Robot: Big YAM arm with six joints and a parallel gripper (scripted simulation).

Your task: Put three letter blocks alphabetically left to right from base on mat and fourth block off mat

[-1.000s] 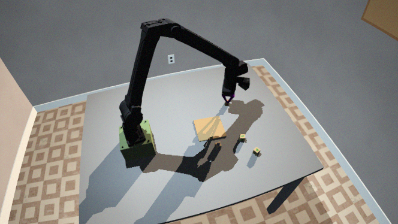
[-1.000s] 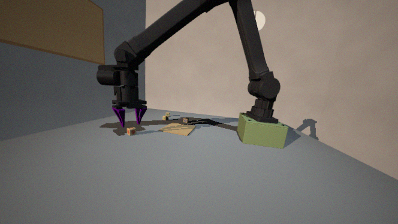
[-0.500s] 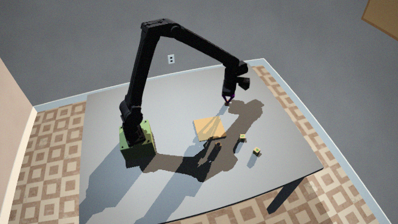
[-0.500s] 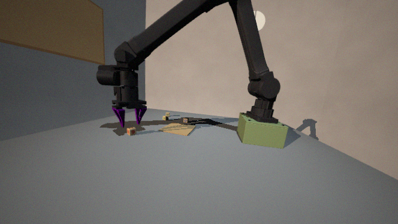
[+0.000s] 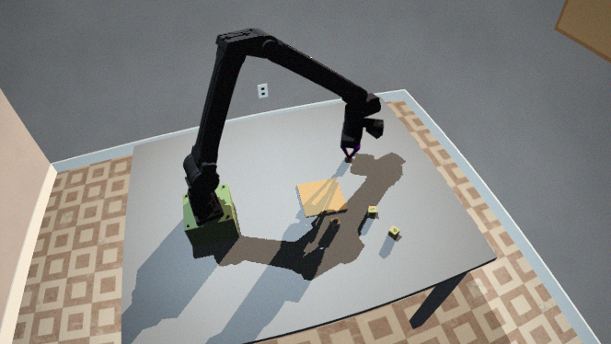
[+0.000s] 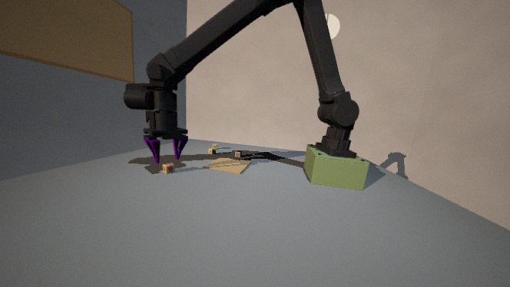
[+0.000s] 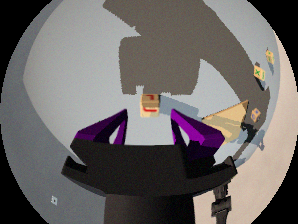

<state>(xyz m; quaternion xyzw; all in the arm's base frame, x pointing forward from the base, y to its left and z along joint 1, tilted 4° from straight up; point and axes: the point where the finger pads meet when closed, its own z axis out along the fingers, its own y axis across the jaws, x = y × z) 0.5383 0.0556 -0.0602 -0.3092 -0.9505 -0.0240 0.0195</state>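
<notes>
My hand is 170 mm past the tan mat, 110 mm to the left of it and 40 mm above it. Round my hand: block: 350 mm to the right, 50 mm behind, 30 mm below.
</notes>
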